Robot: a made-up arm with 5 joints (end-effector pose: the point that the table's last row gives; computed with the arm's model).
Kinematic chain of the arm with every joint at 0, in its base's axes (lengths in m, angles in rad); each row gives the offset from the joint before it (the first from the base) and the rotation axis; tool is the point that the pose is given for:
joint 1: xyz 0 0 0.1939 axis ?
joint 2: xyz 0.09 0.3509 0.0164 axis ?
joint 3: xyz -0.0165 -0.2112 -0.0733 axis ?
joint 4: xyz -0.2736 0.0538 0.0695 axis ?
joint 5: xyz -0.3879 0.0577 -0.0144 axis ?
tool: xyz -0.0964 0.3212 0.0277
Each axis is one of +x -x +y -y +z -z.
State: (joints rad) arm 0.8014 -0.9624 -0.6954 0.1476 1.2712
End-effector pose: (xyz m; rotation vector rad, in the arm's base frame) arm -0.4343 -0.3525 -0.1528 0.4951 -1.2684 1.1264
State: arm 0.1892 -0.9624 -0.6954 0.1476 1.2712
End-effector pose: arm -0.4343 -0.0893 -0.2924 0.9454 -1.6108 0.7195
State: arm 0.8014 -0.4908 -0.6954 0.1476 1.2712
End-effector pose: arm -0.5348 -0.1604 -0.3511 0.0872 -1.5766 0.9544
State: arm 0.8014 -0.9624 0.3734 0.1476 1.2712
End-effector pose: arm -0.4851 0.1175 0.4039 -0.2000 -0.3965 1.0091
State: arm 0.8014 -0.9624 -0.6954 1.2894 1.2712
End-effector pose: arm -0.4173 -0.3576 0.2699 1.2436 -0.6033 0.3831
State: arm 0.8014 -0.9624 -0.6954 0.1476 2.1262
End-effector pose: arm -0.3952 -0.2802 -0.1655 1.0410 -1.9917 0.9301
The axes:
joint 1: -x
joint 2: -z
joint 3: +y
joint 4: +x
joint 5: -y

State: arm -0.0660 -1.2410 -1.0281 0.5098 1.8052
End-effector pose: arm -0.2864 -0.0048 -0.3551 2.1562 -1.8433 -0.0360
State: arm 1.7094 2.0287 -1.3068 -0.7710 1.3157
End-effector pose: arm 0.1053 -0.8456 0.0271 1.6545 0.5761 0.0365
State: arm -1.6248 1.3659 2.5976 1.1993 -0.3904
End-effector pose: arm 0.1987 0.0766 -0.2917 -0.6618 -1.4263 -0.1128
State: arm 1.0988 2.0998 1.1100 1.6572 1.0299
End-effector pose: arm -0.0350 0.8748 0.2470 -0.8562 2.1566 1.8485
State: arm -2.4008 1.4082 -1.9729 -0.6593 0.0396
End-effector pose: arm 0.3045 0.5004 0.6775 -0.0875 0.7095 -1.4514
